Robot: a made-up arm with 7 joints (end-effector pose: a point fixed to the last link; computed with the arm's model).
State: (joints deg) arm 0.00 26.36 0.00 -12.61 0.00 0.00 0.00
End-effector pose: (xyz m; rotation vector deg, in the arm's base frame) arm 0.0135 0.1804 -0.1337 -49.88 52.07 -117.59
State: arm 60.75 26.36 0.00 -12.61 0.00 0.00 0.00
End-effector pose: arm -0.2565 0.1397 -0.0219 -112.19 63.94 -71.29
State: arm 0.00 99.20 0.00 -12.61 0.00 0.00 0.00
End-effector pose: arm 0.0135 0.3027 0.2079 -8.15 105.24 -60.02
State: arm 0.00 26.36 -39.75 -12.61 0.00 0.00 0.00
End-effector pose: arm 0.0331 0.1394 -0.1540 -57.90 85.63 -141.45
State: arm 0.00 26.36 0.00 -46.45 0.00 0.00 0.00
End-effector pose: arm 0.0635 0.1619 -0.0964 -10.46 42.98 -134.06
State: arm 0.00 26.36 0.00 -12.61 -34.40 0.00 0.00
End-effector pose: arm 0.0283 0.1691 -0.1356 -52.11 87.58 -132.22
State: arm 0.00 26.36 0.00 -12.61 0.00 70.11 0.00
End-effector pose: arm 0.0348 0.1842 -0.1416 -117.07 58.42 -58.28
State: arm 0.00 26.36 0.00 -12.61 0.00 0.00 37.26
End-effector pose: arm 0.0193 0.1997 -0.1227 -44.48 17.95 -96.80
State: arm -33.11 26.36 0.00 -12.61 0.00 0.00 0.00
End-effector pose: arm 0.1664 0.1580 -0.0723 -11.24 40.54 -131.12
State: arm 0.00 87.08 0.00 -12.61 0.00 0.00 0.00
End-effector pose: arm 0.0135 0.3146 0.1445 -15.35 98.71 -71.07
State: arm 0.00 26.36 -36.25 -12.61 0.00 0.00 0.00
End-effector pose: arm 0.0327 0.1433 -0.1521 -57.29 82.47 -139.52
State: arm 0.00 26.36 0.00 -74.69 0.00 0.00 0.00
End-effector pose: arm 0.0813 0.1390 -0.0502 24.34 32.65 -140.74
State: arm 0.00 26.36 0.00 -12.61 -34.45 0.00 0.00
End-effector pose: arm 0.0284 0.1691 -0.1356 -52.11 87.64 -132.24
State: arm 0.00 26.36 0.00 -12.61 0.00 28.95 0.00
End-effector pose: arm 0.0235 0.1805 -0.1340 -80.49 56.82 -96.89
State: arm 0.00 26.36 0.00 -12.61 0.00 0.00 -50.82
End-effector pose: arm -0.0124 0.1687 -0.1460 51.39 -104.96 135.65
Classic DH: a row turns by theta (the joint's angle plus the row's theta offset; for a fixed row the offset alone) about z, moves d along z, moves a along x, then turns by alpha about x. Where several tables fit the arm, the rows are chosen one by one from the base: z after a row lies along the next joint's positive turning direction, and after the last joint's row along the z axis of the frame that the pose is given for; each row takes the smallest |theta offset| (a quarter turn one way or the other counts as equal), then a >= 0, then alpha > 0; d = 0 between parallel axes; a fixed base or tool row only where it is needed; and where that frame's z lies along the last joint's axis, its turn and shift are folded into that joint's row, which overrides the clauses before.
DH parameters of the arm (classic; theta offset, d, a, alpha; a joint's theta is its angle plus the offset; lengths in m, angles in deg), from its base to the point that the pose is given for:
base (fixed): 0 0.1091 -0.02 -70
joint 1: -90 0.0131 0.0068 -90
joint 2: 70 -0.02 0.01 90
joint 3: 90 -0.2 0.01 -90
joint 4: 0 0.02 0.01 90
joint 5: 0 -0.13 0.01 -90
joint 6: 0 0.05 -0.03 90
joint 7: 86.66 0.0055 -0.0182 64.94
tool (fixed): 128.25 0.0343 0 0

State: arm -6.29 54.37 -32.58 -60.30 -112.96 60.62 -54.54
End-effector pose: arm 0.0703 0.1589 -0.0578 -5.64 -146.26 -64.27
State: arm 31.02 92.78 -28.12 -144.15 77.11 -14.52 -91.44
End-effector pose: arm -0.0195 0.1306 0.0376 -52.88 -50.33 126.70
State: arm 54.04 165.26 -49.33 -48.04 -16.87 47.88 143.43
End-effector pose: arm 0.2034 0.1440 0.1786 61.60 110.78 -70.54
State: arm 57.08 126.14 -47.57 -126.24 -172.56 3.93 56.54
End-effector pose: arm -0.0674 0.1757 0.1255 -43.76 -34.83 14.82
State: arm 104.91 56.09 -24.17 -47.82 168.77 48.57 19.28
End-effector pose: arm -0.2926 0.1274 0.1790 -35.61 -30.14 30.14
